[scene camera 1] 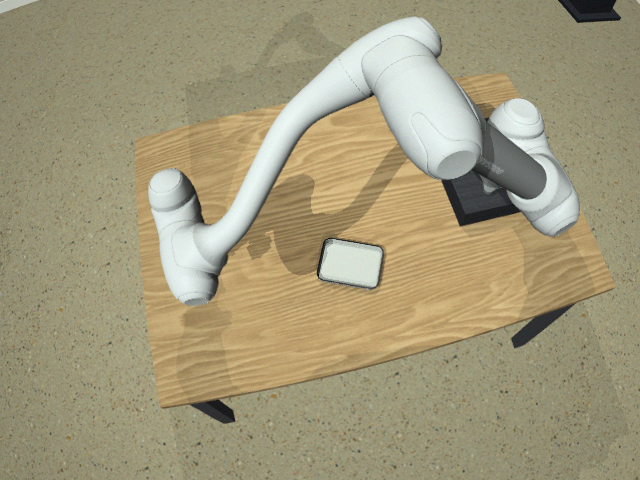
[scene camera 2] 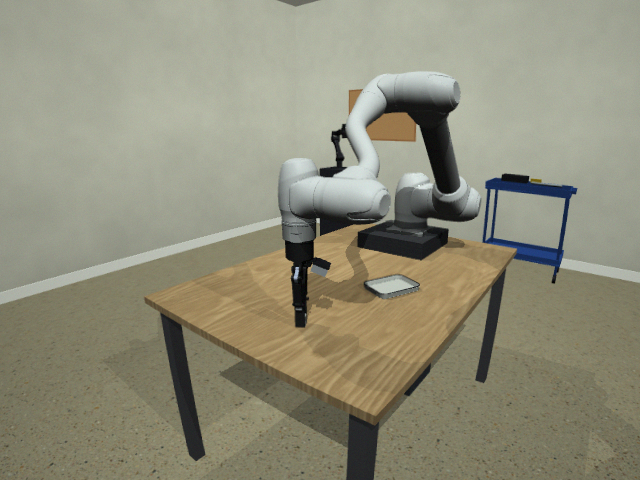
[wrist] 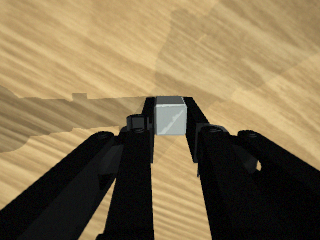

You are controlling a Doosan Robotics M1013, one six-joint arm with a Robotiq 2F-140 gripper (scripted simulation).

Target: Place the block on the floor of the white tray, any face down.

Labels:
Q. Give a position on a white tray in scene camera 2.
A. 397, 282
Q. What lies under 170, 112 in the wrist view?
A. A small block.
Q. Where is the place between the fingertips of my gripper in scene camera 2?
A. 301, 323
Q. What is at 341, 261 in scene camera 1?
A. A white tray.

